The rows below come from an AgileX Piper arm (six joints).
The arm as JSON. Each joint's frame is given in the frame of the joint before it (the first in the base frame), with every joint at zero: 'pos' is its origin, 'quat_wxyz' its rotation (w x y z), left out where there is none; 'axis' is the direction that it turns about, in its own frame. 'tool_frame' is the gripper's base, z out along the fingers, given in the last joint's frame.
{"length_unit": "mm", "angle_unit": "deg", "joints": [
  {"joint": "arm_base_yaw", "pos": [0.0, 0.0, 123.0], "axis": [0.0, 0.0, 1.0]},
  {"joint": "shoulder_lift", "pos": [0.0, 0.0, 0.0], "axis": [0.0, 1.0, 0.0]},
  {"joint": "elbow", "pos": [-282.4, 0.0, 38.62], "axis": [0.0, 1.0, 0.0]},
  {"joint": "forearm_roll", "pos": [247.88, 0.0, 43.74], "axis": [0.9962, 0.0, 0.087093]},
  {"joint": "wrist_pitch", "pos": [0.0, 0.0, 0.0], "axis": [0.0, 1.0, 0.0]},
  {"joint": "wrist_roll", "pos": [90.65, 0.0, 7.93], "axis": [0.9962, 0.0, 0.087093]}
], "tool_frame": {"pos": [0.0, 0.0, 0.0], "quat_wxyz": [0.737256, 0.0, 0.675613, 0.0]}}
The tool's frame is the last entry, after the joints.
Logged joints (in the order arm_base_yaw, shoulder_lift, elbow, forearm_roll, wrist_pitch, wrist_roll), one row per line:
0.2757 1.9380 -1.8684 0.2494 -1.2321 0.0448
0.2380 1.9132 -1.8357 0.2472 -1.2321 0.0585
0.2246 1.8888 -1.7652 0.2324 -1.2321 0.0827
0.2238 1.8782 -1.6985 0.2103 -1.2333 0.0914
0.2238 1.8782 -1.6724 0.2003 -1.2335 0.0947
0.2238 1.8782 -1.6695 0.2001 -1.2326 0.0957
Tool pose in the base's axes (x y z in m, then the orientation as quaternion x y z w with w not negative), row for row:
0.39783 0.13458 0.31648 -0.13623 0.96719 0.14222 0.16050
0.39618 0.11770 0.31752 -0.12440 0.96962 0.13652 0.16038
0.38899 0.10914 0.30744 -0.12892 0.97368 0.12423 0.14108
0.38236 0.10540 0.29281 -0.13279 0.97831 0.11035 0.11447
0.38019 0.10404 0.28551 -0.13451 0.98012 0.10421 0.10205
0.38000 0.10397 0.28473 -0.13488 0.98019 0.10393 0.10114
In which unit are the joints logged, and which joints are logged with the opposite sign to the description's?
The joints are logged in radians. Opposite sign: wrist_pitch, wrist_roll.
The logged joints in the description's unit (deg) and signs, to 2 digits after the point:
15.80 111.04 -107.05 14.29 70.59 -2.57
13.64 109.62 -105.18 14.16 70.59 -3.35
12.87 108.22 -101.14 13.32 70.59 -4.74
12.82 107.61 -97.32 12.05 70.66 -5.24
12.82 107.61 -95.82 11.48 70.67 -5.43
12.82 107.61 -95.66 11.46 70.62 -5.48

